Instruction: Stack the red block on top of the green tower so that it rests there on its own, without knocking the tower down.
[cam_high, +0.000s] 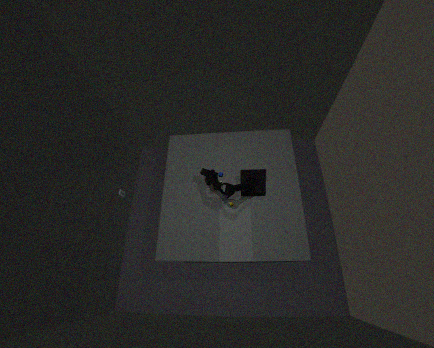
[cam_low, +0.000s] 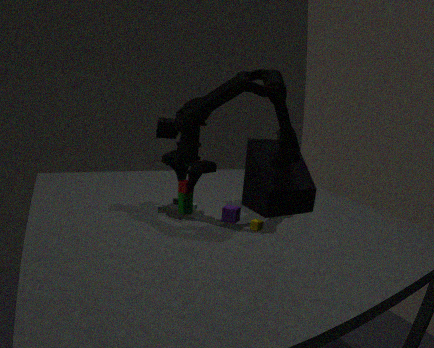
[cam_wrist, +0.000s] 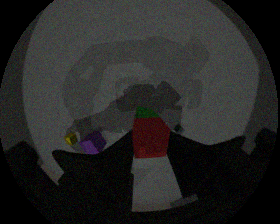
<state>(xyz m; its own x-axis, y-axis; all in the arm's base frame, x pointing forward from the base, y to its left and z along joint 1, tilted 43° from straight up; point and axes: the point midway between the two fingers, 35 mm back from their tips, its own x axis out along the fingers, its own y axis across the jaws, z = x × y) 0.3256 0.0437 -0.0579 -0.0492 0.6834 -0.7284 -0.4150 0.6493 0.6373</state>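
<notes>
Now: the red block 10 mm above my gripper tip. Round my gripper tip: purple block 110 mm behind, 90 mm to the left, 50 mm below; yellow block 180 mm to the left, 160 mm behind, 60 mm below.
</notes>
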